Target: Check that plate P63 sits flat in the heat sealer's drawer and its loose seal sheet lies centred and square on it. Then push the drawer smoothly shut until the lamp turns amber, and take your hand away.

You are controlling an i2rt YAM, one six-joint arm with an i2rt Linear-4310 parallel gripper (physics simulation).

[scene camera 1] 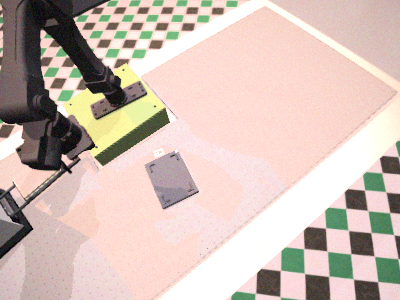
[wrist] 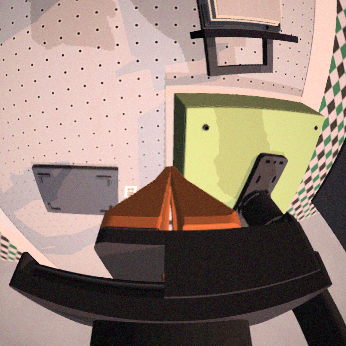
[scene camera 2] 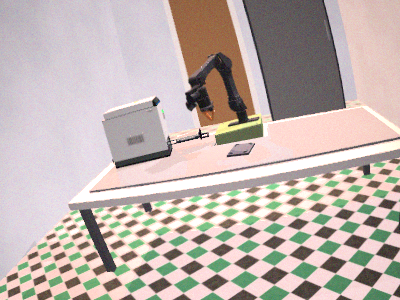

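The heat sealer stands at the table's left with a small green lamp lit. Its drawer is out, with a dark crossbar and an open rectangular handle. In the wrist view, a pale seal sheet lies over the plate in the drawer. Their near edges look parallel to the crossbar; their far ends are cut off, so full centring cannot be told. The arm partly hides the drawer in scene camera 1. My gripper is shut and empty, raised above the table, apart from the handle.
The arm stands on a yellow-green block beside the drawer's handle end. A grey tray with corner marks lies on the table in front of the block, with a small white label beside it.
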